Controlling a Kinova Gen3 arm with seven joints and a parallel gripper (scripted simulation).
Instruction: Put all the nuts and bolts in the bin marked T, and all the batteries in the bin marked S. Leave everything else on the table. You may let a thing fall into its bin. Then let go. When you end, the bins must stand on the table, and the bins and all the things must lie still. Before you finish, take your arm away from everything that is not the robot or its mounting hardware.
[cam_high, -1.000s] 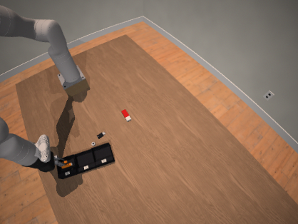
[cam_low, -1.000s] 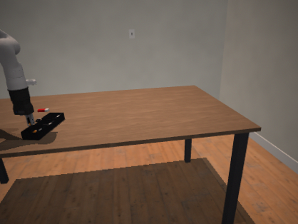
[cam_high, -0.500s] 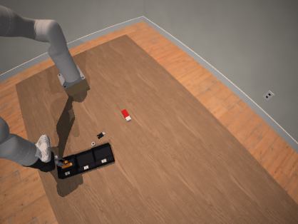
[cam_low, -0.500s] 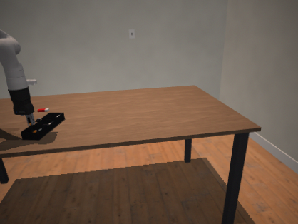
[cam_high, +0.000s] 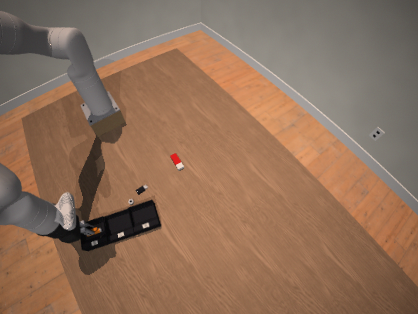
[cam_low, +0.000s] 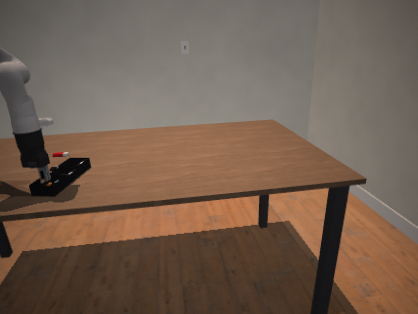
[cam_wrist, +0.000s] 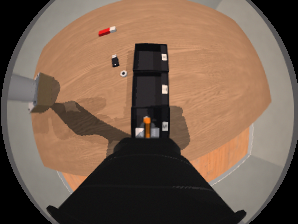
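The grey nut lies 50 mm behind my hand, 140 mm to the left of it and 50 mm below it. Round my hand: red block: 110 mm behind, 350 mm to the left, 50 mm below; black piece: 80 mm behind, 200 mm to the left, 50 mm below; black bin row: 20 mm ahead, 90 mm to the left, 40 mm below.
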